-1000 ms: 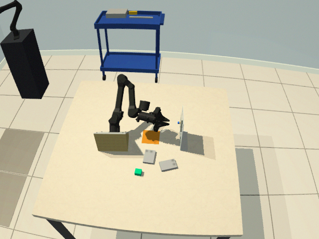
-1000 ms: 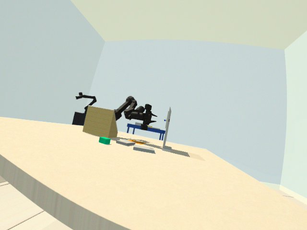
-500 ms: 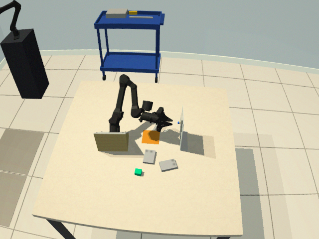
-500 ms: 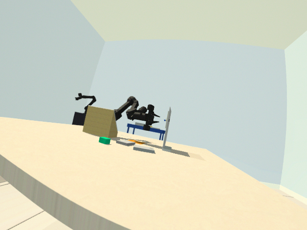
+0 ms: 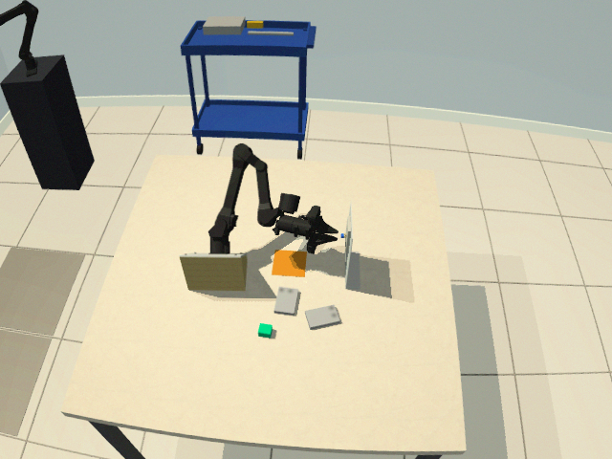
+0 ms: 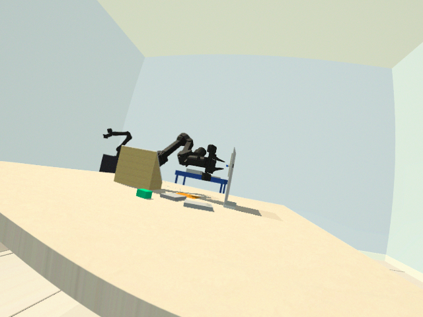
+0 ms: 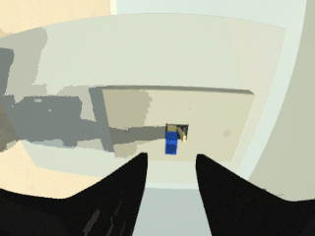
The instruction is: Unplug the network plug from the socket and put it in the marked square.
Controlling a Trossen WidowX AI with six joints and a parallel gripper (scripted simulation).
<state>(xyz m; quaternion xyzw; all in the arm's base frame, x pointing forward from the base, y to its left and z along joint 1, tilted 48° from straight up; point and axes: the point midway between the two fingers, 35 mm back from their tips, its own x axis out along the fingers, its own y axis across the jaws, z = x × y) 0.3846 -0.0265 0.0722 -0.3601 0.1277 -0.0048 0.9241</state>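
Right now my gripper tip is 3 cm short of the blue network plug. From my gripper tip the other things lie so: green cube: 28 cm to the right, 23 cm behind, 18 cm below; upright grey panel: 7 cm below, 5 cm ahead; orange marked square: 19 cm below, 17 cm behind, 2 cm to the left.
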